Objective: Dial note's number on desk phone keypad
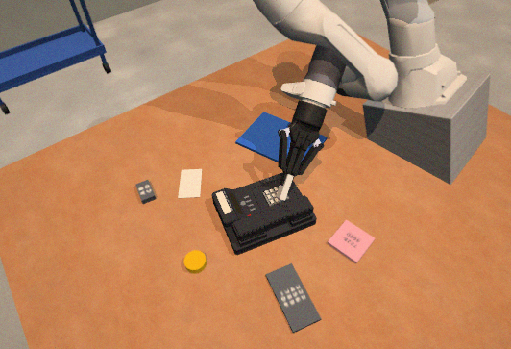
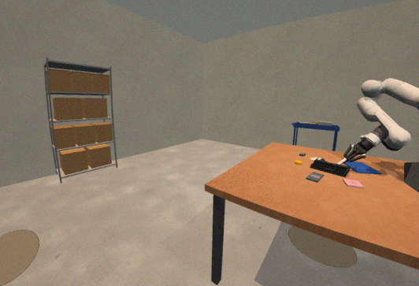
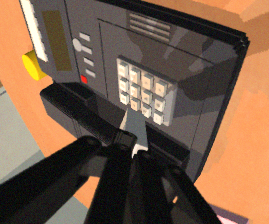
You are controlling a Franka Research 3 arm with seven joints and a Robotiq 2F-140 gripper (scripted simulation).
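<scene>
The handset lies 70 mm ahead of my hand, 50 mm to the left of it and 20 mm below it. The rest, counted from my hand: cream card 160 mm ahead, 210 mm to the right, 70 mm below; then blue pad 140 mm behind, 180 mm to the right, 60 mm below; then grey keypad slab 150 mm ahead, 210 mm to the left, 60 mm below.
</scene>
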